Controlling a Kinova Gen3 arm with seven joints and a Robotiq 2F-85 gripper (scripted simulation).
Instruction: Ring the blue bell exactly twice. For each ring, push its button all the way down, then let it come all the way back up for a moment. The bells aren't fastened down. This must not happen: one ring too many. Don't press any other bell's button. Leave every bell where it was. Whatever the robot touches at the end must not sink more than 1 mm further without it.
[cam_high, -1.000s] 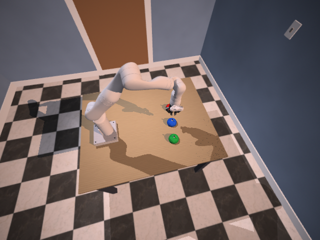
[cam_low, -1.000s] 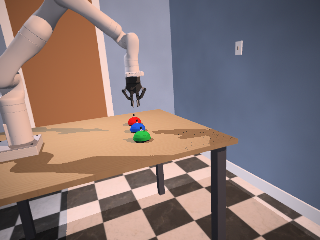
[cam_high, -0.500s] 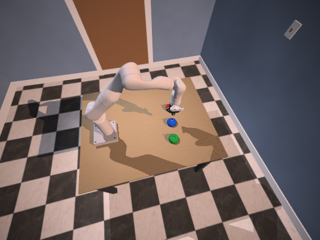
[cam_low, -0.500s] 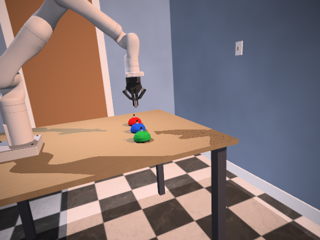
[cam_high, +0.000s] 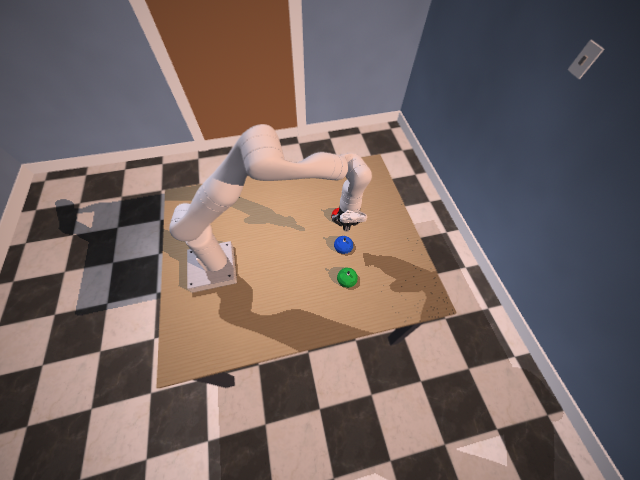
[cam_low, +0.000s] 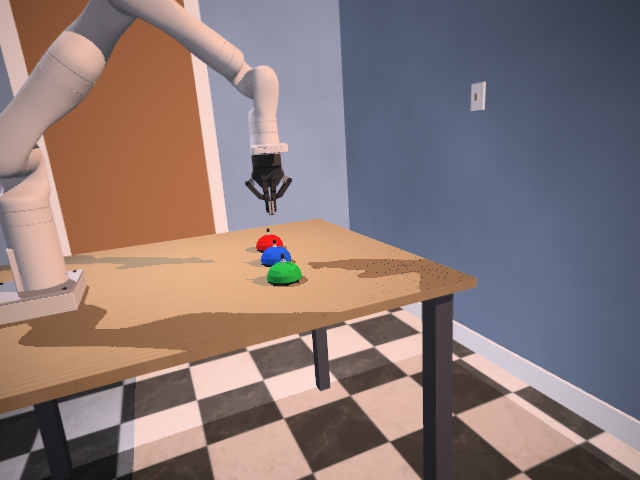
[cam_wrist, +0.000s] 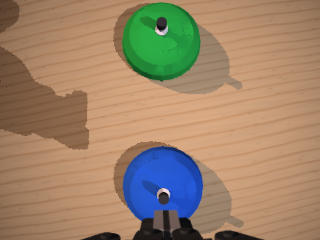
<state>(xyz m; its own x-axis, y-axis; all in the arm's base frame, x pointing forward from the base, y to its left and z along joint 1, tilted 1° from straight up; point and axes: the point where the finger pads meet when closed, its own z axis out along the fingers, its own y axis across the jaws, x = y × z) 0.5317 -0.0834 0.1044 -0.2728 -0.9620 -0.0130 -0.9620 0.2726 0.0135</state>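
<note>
The blue bell is 120 mm below my hand. From my hand the other things lie so: green bell: 150 mm to the right, 120 mm below, 40 mm behind; then red bell: 150 mm to the left, 120 mm below, 40 mm ahead.
</note>
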